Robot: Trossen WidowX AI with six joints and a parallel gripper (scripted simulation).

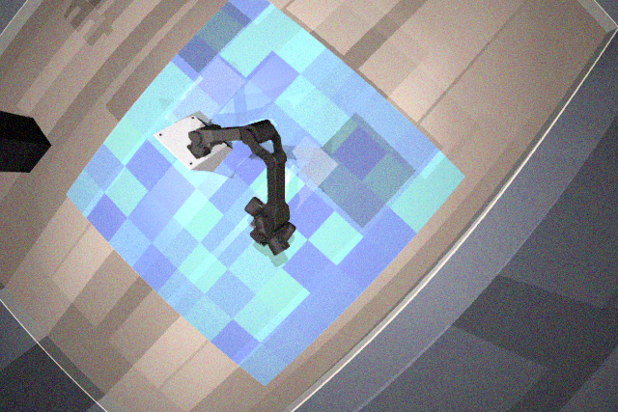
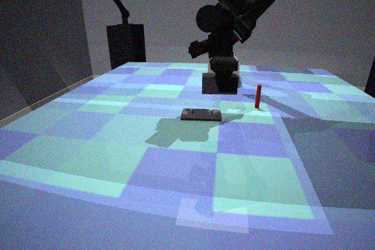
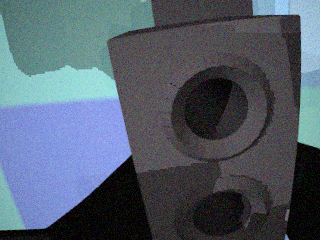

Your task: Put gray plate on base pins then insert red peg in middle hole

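My gripper tip is 9 cm above the gray base, 5 cm to the left of it and 2 cm past it. Round my gripper tip: plate: 3 cm above; then red peg: 12 cm to the left, 12 cm behind, 6 cm below.
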